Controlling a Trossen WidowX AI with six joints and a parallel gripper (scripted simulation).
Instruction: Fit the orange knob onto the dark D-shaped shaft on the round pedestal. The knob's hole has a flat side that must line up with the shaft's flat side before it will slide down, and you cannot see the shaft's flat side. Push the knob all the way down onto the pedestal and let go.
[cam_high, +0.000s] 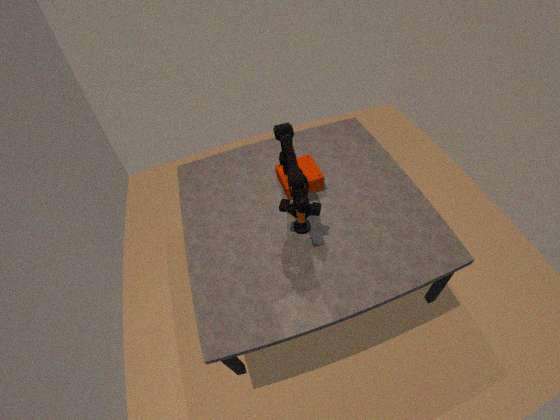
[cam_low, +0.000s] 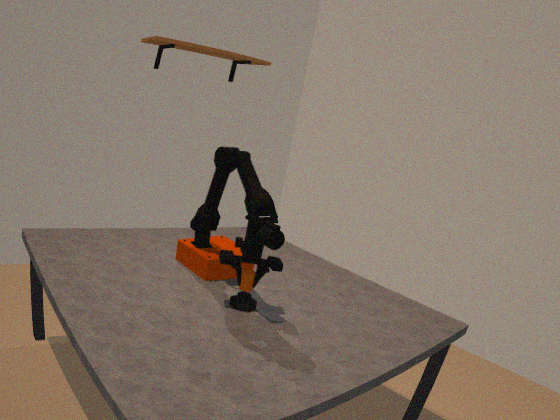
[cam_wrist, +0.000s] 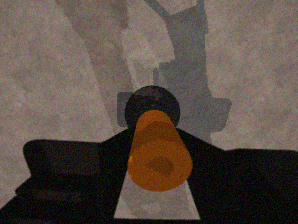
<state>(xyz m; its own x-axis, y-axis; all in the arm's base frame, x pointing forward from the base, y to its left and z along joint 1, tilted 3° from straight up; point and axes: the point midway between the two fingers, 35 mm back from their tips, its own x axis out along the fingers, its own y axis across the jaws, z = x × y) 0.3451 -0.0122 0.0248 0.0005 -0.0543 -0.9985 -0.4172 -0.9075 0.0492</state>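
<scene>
Right now the orange knob is 20 mm above my gripper tip. Also, from my gripper tip: dark round pedestal 40 mm below.
</scene>
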